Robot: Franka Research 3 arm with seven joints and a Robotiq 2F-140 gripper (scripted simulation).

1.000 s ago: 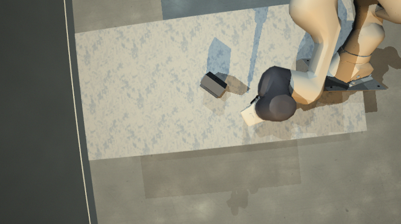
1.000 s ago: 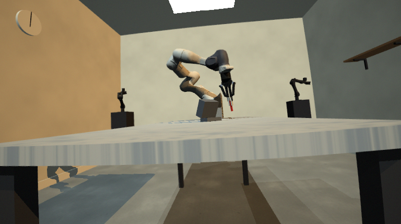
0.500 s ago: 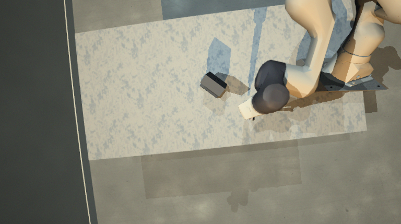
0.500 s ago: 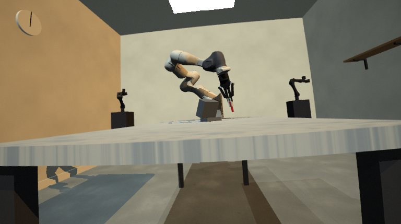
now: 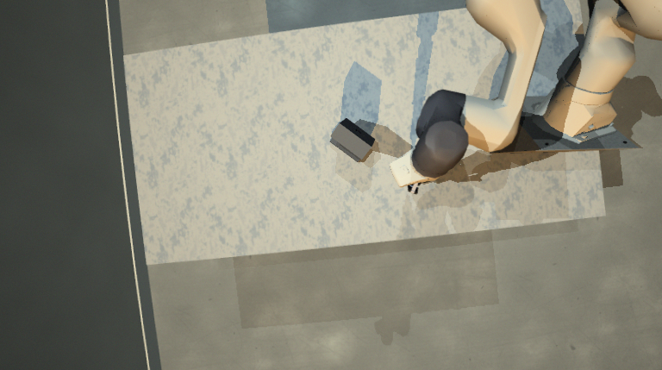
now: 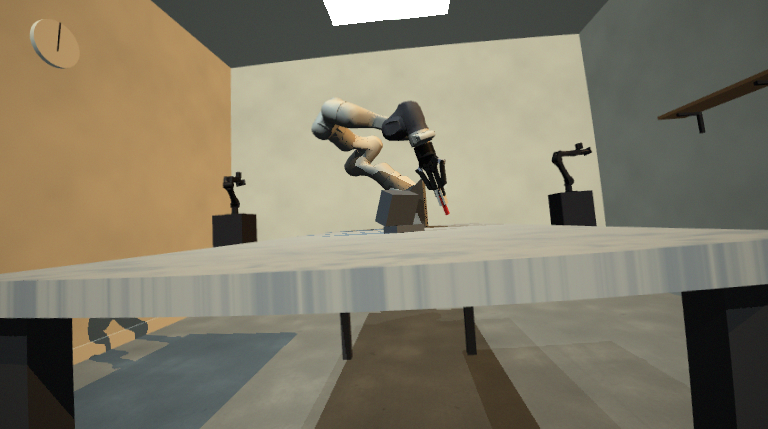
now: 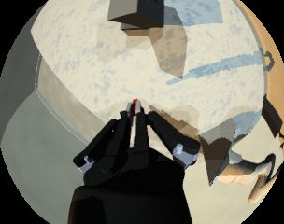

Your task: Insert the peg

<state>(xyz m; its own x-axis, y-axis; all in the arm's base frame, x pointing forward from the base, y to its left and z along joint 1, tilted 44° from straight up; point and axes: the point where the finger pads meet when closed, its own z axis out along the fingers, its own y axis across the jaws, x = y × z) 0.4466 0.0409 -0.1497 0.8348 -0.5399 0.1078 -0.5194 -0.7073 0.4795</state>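
My hand is 3 cm above the red peg and 1 cm to the right of it.
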